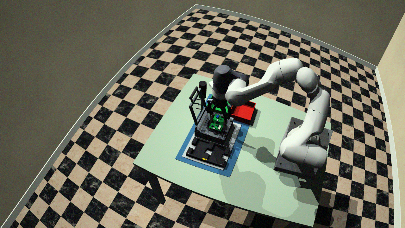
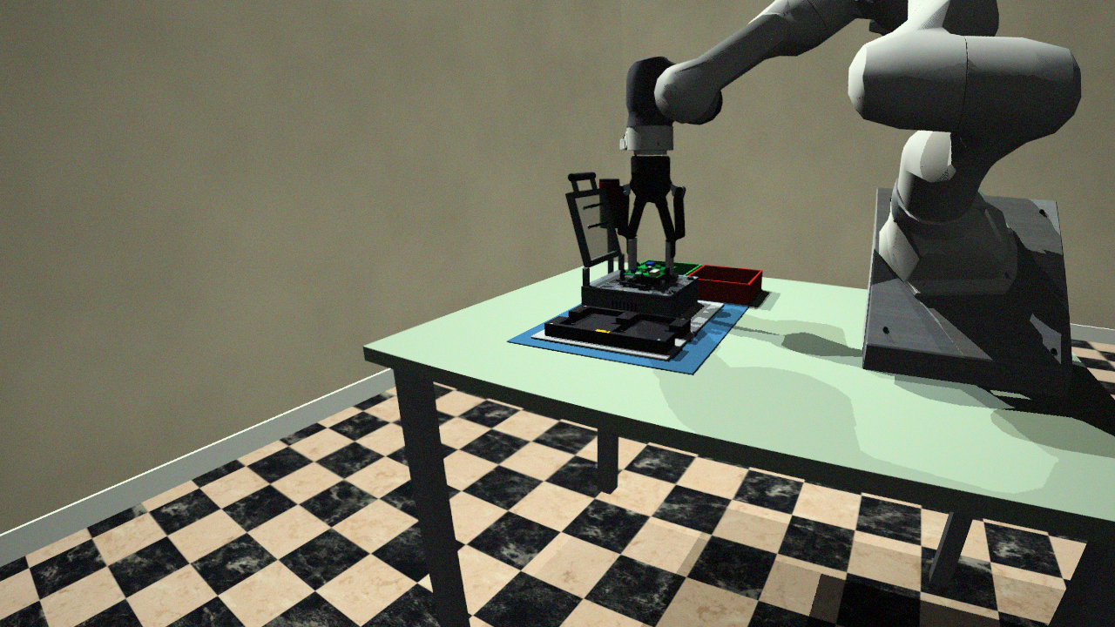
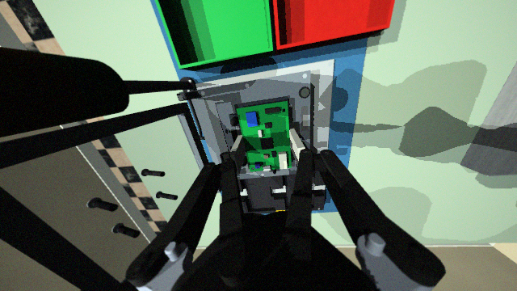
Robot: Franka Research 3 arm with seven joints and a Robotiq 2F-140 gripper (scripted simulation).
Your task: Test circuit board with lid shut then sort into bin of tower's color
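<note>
Now: hand 20 mm above the green circuit board. Round my hand: tester plate 10 mm ahead, 10 mm to the left, 40 mm below; tester lid 130 mm ahead, 80 mm above; green bin 50 mm ahead, 200 mm to the right, 90 mm below.
</note>
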